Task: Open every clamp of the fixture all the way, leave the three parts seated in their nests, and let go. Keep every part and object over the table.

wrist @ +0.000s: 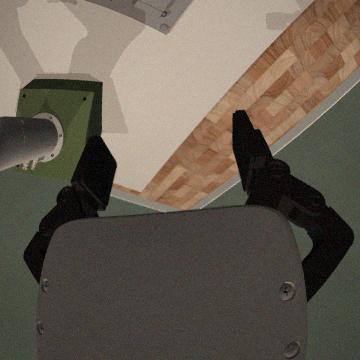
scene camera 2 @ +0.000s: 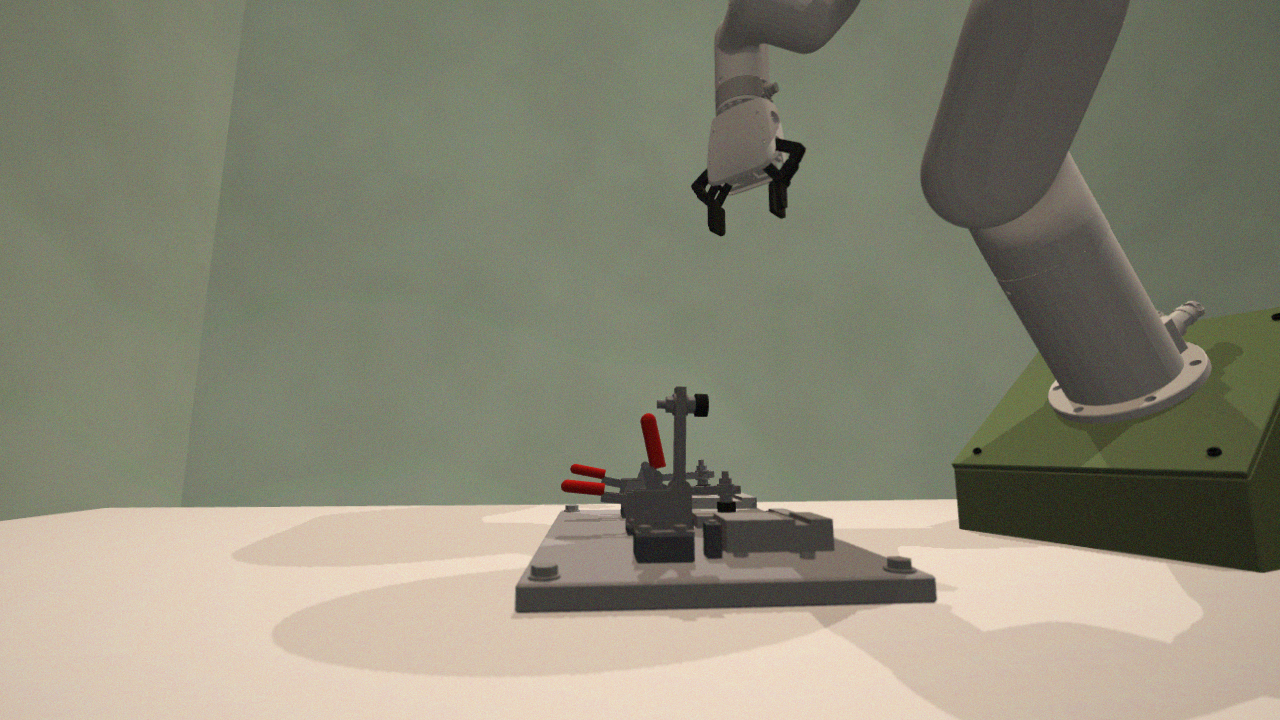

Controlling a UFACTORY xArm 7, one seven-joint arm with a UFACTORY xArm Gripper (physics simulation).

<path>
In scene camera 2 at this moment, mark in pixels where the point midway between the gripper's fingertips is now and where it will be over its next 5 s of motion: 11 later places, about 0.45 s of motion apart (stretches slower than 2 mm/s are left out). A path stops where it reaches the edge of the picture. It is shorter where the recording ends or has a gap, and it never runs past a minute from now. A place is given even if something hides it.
My gripper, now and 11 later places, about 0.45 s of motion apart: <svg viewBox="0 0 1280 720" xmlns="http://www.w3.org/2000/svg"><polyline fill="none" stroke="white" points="746,224 676,221 679,211 678,184 515,176 499,176 561,168 774,127 640,96 457,61 457,61 455,60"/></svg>
</path>
